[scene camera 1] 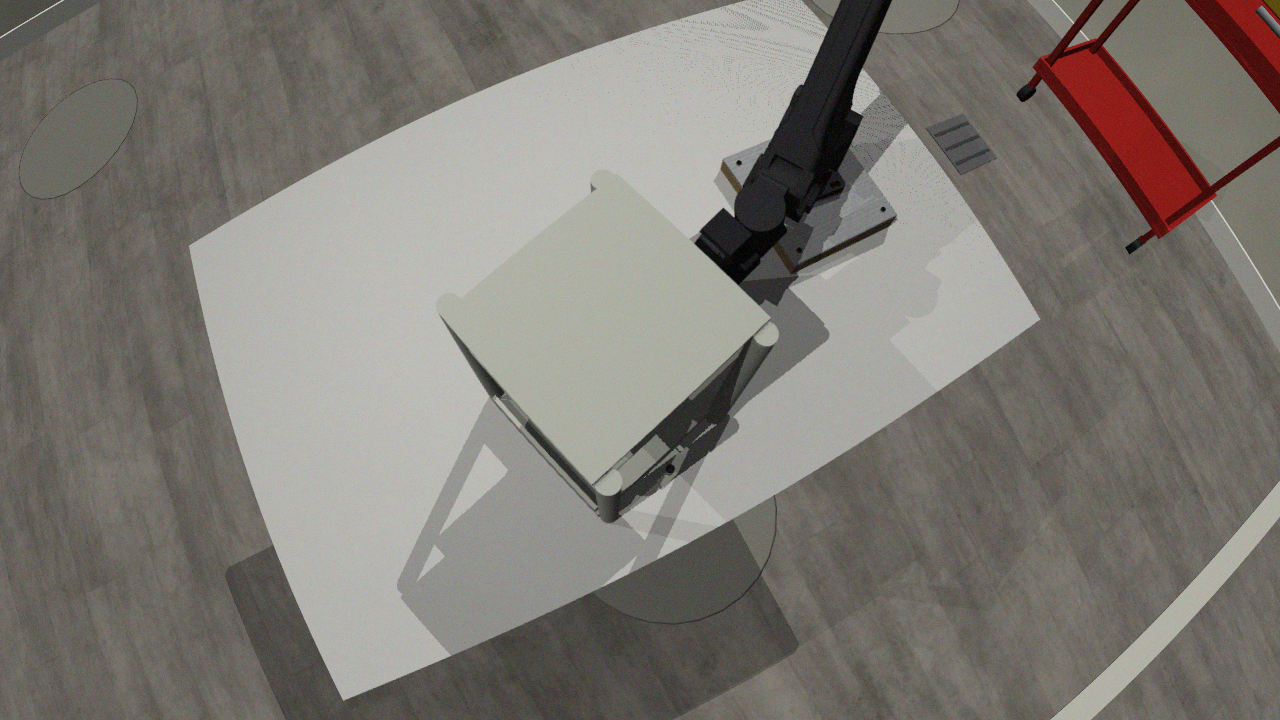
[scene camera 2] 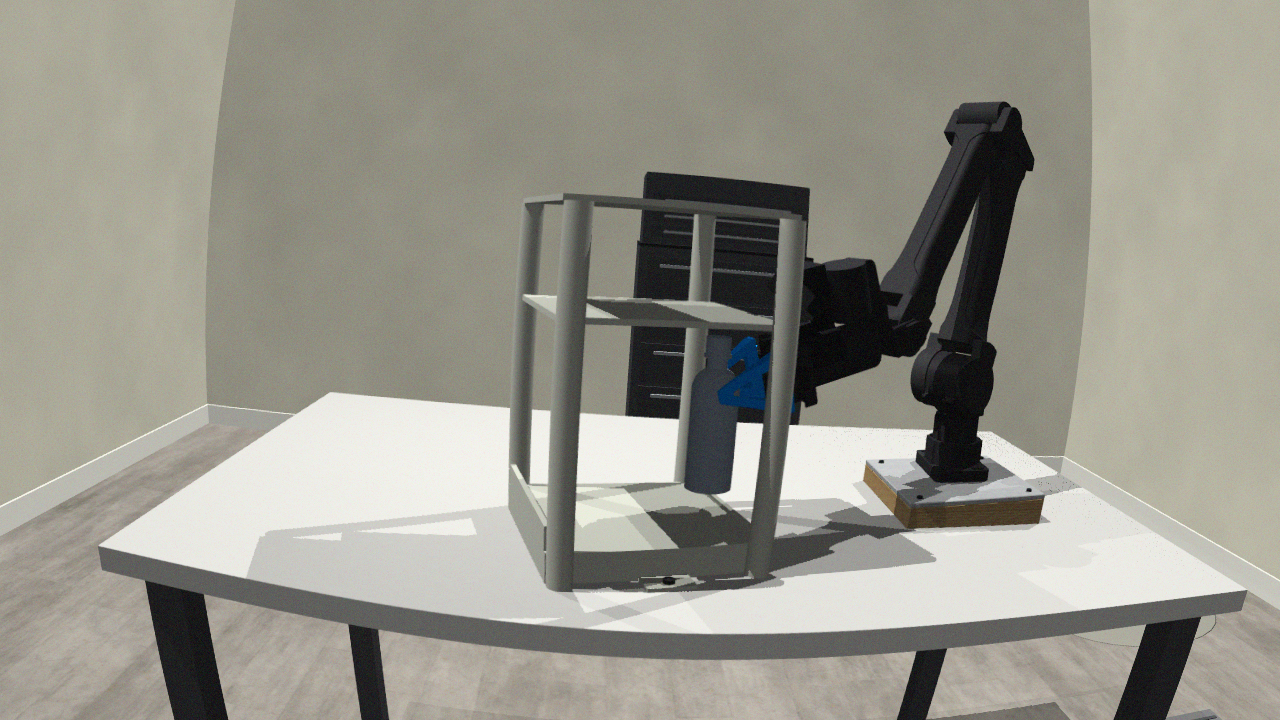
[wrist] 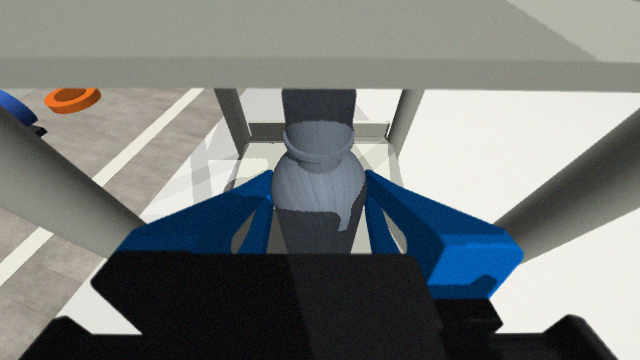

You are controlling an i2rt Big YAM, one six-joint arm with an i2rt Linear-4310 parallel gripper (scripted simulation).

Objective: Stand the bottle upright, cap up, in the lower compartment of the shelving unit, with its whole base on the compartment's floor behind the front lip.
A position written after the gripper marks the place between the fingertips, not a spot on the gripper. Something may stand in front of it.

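The gripper [scene camera 2: 709, 392] is in view and appears in the wrist view as well, the gripper [wrist: 318, 179]. A bottle [scene camera 2: 712, 428] is also in the wrist view, the bottle [wrist: 318, 187], but scene camera 1 does not show the bottle, which is hidden by the lower compartment. That lower compartment [scene camera 2: 660, 534] is visible too, and the wrist view includes the compartment [wrist: 555, 53].
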